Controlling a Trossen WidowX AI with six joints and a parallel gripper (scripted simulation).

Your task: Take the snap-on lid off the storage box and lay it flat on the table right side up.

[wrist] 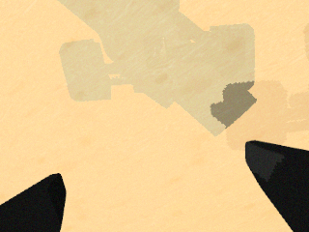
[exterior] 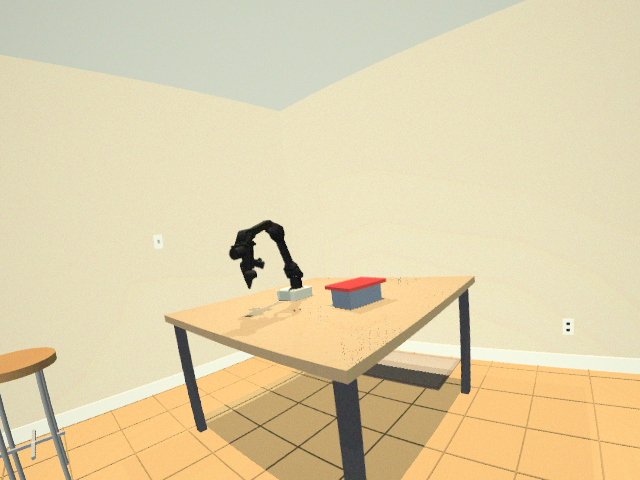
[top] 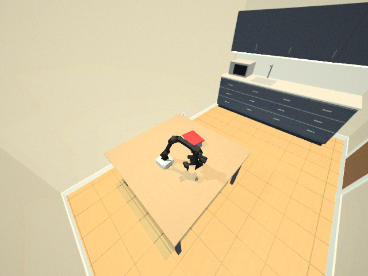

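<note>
My gripper tip is 45 cm short of the lid, 27 cm to the right of it and 4 cm above it. Round my gripper tip: storage box (45 cm ahead, 27 cm to the left, 9 cm below).
</note>
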